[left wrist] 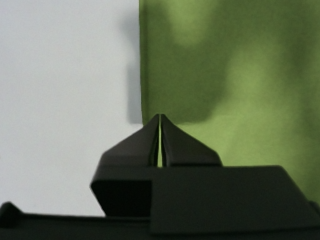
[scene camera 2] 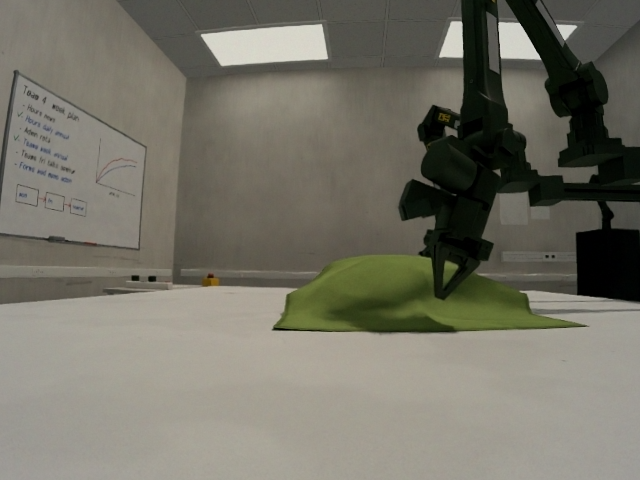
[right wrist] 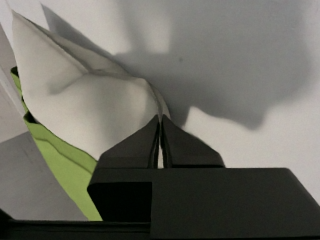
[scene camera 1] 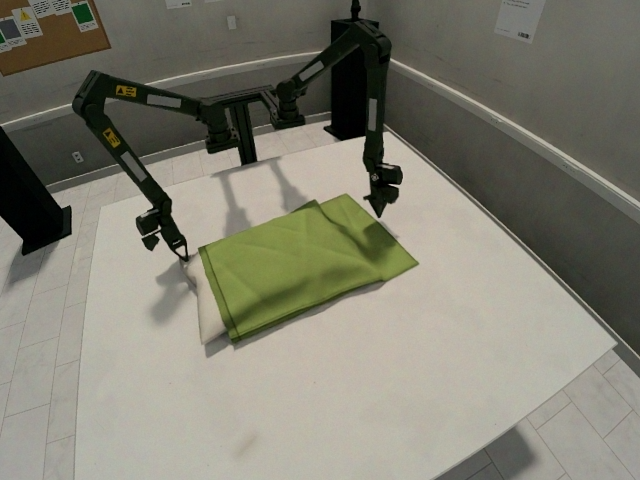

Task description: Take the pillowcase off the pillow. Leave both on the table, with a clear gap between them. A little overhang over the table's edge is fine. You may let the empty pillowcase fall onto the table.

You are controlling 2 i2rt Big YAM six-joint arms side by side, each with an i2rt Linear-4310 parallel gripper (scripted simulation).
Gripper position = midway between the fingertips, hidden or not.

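The left gripper (scene camera 2: 439,298) is visible, also as the left gripper (left wrist: 159,120). The right gripper (right wrist: 160,120) is visible too. A green pillowcase (left wrist: 236,83) is present; a further view gives the pillowcase (right wrist: 72,167). A pillow (scene camera 1: 210,322) is present as well, likewise visible as the pillow (right wrist: 89,101).
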